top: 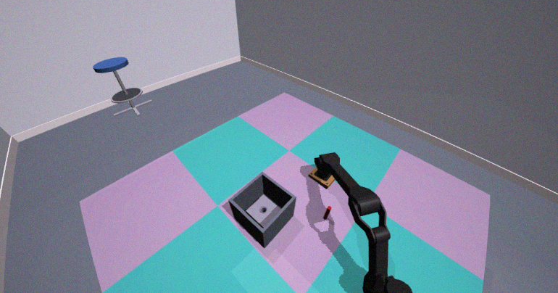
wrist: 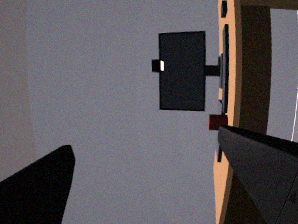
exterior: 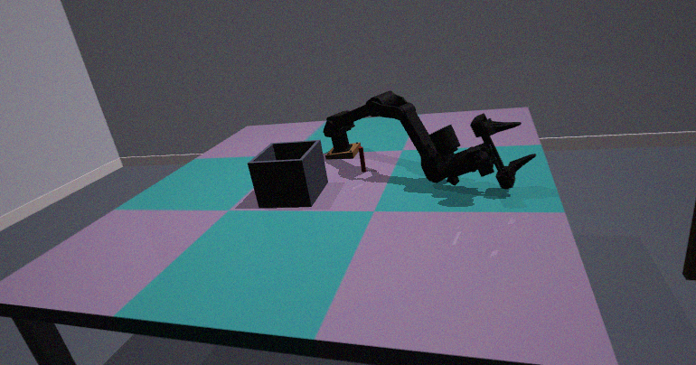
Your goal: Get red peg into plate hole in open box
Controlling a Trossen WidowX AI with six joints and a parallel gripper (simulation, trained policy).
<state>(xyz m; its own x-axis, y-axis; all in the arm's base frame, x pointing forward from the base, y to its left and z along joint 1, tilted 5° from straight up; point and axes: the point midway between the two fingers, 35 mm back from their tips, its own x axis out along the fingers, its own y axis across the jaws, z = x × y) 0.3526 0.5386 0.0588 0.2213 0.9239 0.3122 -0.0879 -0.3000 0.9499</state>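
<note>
The red peg lies 45 cm to the right of my gripper tip, 19 cm behind it and 10 cm below it. From my gripper tip the other things lie so: grey plate: 63 cm to the right, 10 cm below, 4 cm behind.
</note>
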